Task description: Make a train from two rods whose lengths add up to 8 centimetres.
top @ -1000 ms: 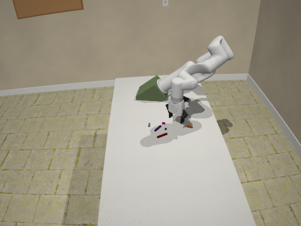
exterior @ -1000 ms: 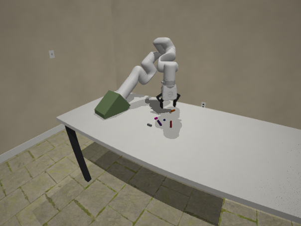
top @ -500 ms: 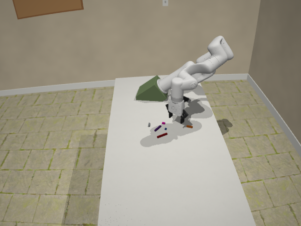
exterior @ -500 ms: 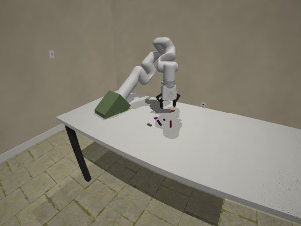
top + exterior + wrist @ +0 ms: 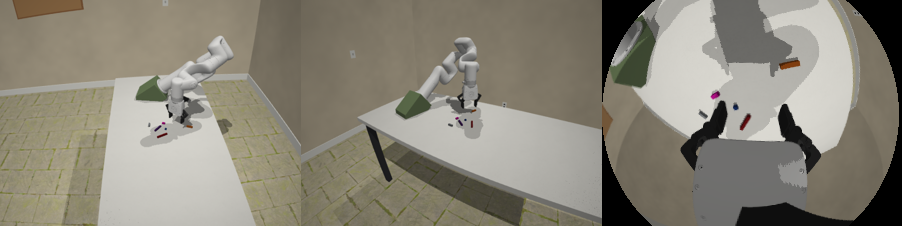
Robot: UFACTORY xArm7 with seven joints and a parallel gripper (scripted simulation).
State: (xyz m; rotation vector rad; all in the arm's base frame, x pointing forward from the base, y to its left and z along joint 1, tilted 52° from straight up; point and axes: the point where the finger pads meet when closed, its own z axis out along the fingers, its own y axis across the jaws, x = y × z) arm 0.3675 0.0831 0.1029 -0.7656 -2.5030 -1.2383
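The blue rod lies 7 cm to the right of my hand, 7 cm below it and 2 cm ahead of it. Round my hand: red rod: 9 cm ahead, 8 cm to the right, 7 cm below; magenta rod: 9 cm to the right, 7 cm below, 3 cm behind; orange rod: 9 cm to the left, 7 cm below, 1 cm behind.
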